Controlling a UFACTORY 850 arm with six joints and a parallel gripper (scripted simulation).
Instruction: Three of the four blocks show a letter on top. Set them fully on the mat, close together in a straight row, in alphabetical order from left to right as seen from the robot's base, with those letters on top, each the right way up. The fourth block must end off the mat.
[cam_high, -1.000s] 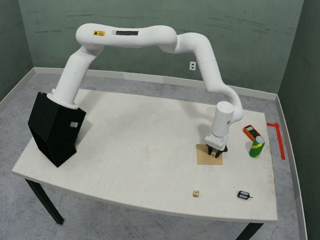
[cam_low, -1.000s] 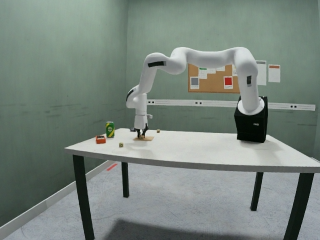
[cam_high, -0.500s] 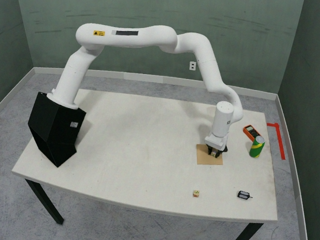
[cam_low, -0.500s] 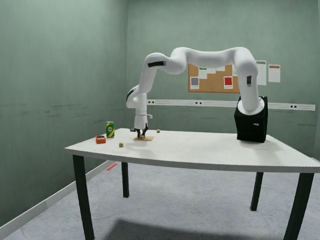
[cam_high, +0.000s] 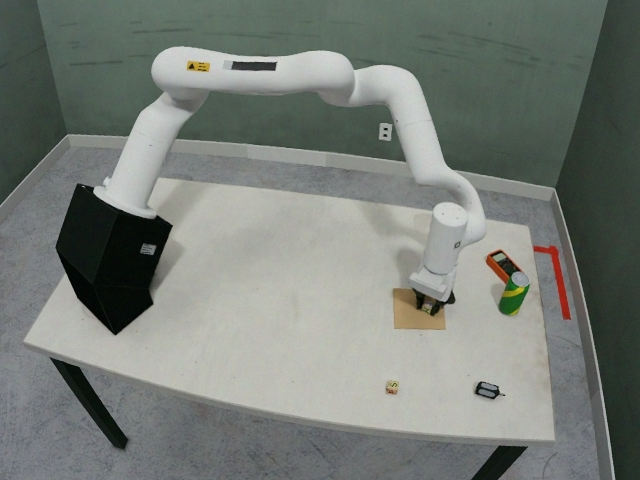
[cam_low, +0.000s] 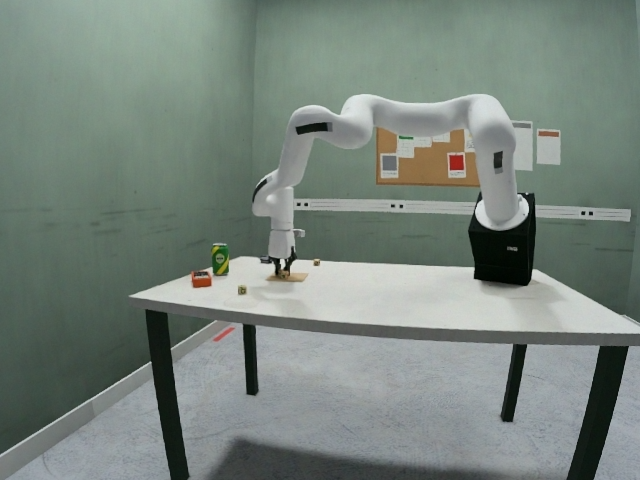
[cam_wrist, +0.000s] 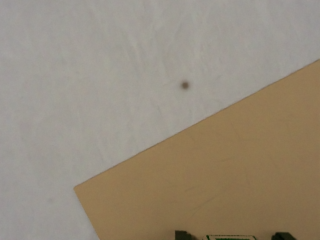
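Right now my hand is 2 cm past the tan mat and 2 cm above it. Round my hand: yellow can (24 cm ahead, 6 cm to the left, 4 cm above); then orange multimeter (23 cm ahead, 20 cm to the left, 1 cm below); then small black object (19 cm ahead, 24 cm to the right, 1 cm below).
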